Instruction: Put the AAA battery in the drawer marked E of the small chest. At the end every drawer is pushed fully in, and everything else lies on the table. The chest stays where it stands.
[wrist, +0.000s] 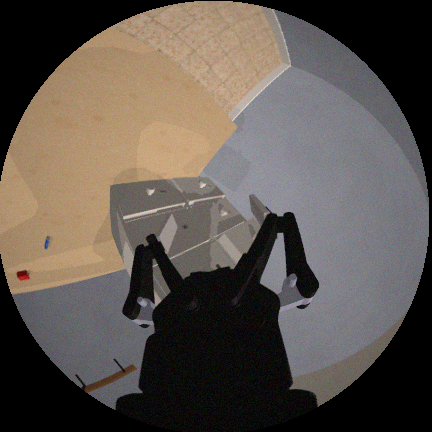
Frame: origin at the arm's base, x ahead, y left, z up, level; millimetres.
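Seen in the pictures: gripper, fingertip midpoint: (210, 211).
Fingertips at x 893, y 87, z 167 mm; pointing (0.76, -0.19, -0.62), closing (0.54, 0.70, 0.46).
Note:
A point is followed by its place in that frame.
The small grey chest (131, 202) {x 817, y 14, z 58 mm} stands at the table's edge, just left of the view's centre. Pale knobs show on its front, one (150, 191) {x 858, y 30, z 50 mm} at the upper left and one (223, 213) {x 1009, y 36, z 146 mm} nearer the right finger. The dark marks beside the knobs are too small to read, so I cannot tell which drawer is E. My gripper (210, 211) {x 893, y 87, z 167 mm} is open and empty, its fingers spread wide in front of the chest and hiding part of its lower drawers. A small blue cylinder (47, 242) {x 596, y -130, z 0 mm}, which looks like the AAA battery, lies on the table at the far left, well away from the gripper.
A small red block (23, 275) lies on the wooden table (75, 150) {x 706, y 87, z -10 mm}, near its edge and below the blue cylinder. A brown bar with black pegs (110, 378) shows at the lower left, beyond the table. A tiled floor area (215, 45) shows at the top.

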